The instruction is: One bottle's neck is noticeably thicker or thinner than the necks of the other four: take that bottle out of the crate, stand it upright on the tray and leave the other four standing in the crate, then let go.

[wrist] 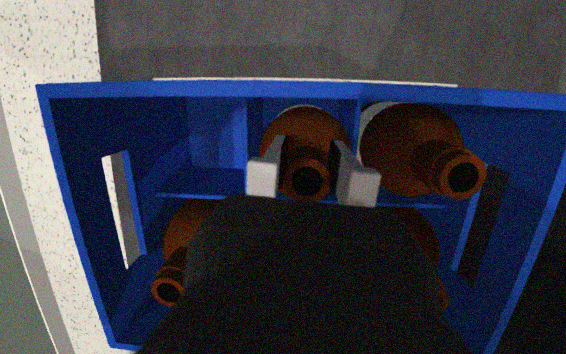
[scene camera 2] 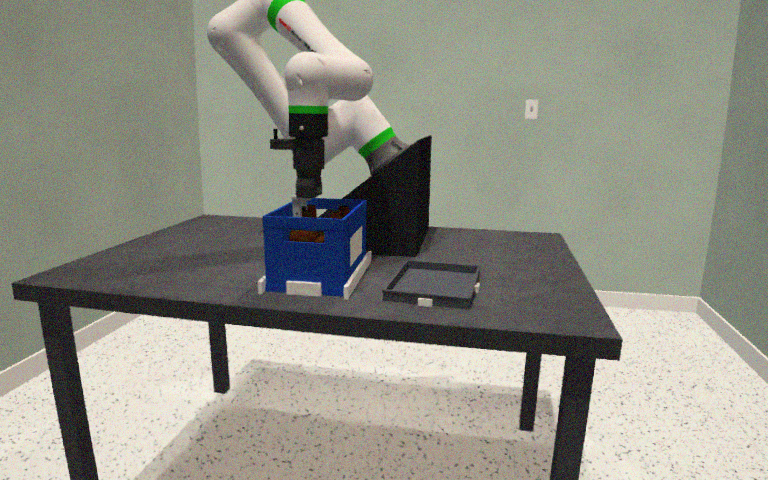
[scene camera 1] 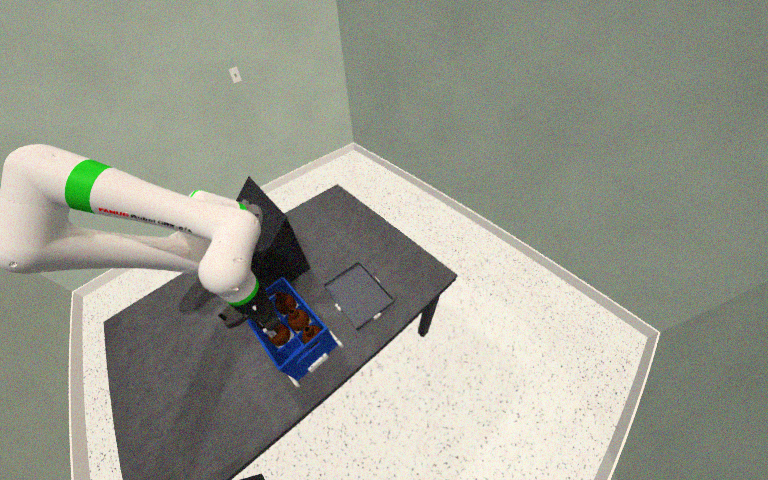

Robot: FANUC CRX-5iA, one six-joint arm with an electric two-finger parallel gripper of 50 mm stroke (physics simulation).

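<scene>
The blue crate stands on the table and holds brown bottles in a divided grid. My gripper points down into it, shut on the neck of the bottle in the middle cell of the row at the top of the wrist view. That bottle stands upright in its cell. A neighbouring bottle is to its right there. Another bottle stands in a front cell. Other bottles are partly hidden by the gripper body. The tray holds no bottle.
The black robot pedestal stands close behind the crate. White locating strips lie around the crate's base, and small white blocks edge the tray. Crate dividers and walls rise around the bottles.
</scene>
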